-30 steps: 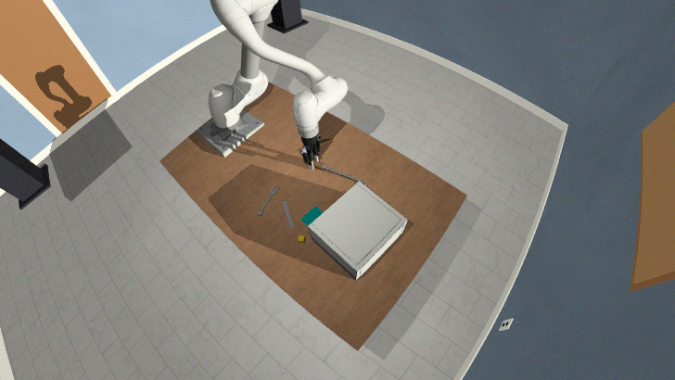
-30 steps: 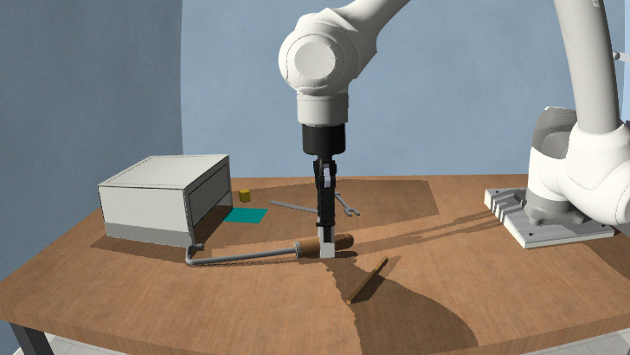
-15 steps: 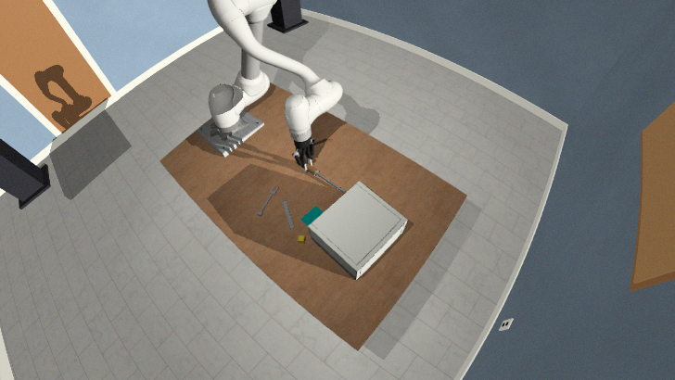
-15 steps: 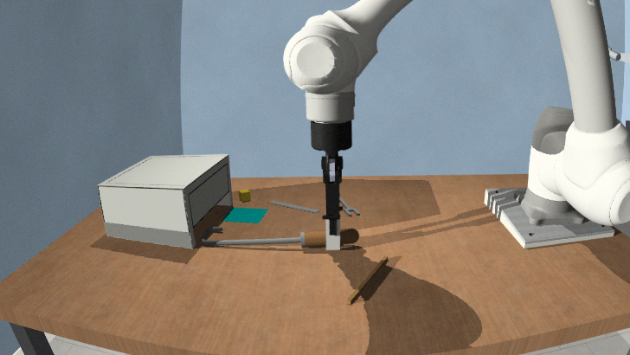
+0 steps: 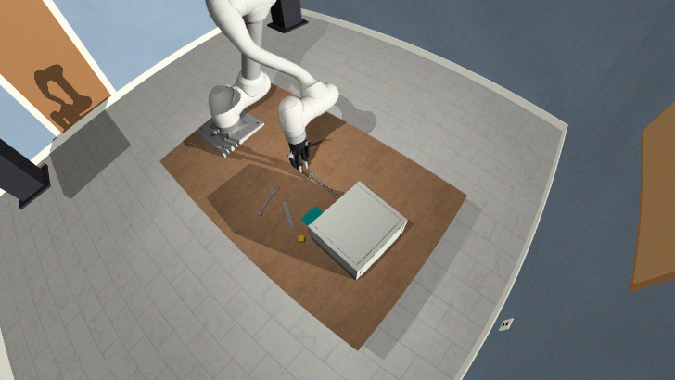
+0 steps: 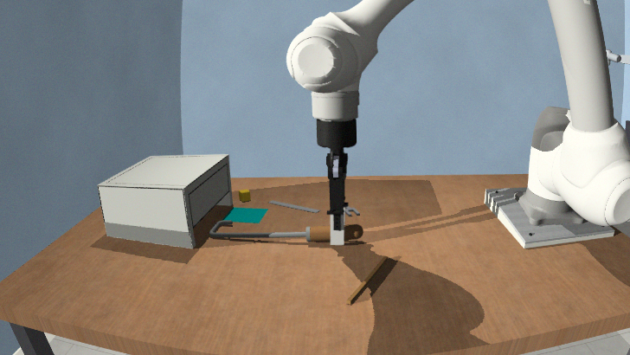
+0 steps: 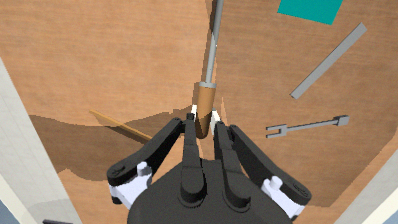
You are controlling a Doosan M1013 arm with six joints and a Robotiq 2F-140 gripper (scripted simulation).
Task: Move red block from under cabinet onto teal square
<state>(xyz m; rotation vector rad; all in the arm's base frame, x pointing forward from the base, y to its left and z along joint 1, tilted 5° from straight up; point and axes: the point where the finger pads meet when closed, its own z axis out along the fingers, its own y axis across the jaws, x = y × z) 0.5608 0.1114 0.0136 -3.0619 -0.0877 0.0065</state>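
My hand is 24 cm short of the teal square, 13 cm to the left of it and 4 cm above it. From my hand the other things lie so: grey wrench (1 cm ahead, 24 cm to the right, 3 cm below); then thin wooden stick (7 cm behind, 16 cm to the left, 3 cm below); then rod tool (12 cm ahead, 3 cm to the right, 2 cm below).
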